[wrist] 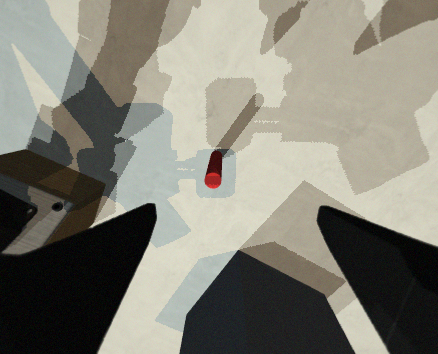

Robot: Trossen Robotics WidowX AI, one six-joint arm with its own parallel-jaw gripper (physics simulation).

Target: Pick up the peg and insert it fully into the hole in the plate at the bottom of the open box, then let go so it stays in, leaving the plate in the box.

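Observation:
A red peg stands upright on the table near the middle of the wrist view, its round top toward the camera. My gripper is open and empty; its two black fingertips stand wide apart, with the peg's image a little above the line between them and nearer the left finger. The brown open box is at the left edge, partly hidden by the left finger and cut off by the frame. Inside it a grey plate shows in part, with a small dark round hole.
A tall dark block-like object rises at the bottom centre, between the fingers in the image and below the peg. Overlapping shadows of the arm, the peg and the objects fall across the pale table top.

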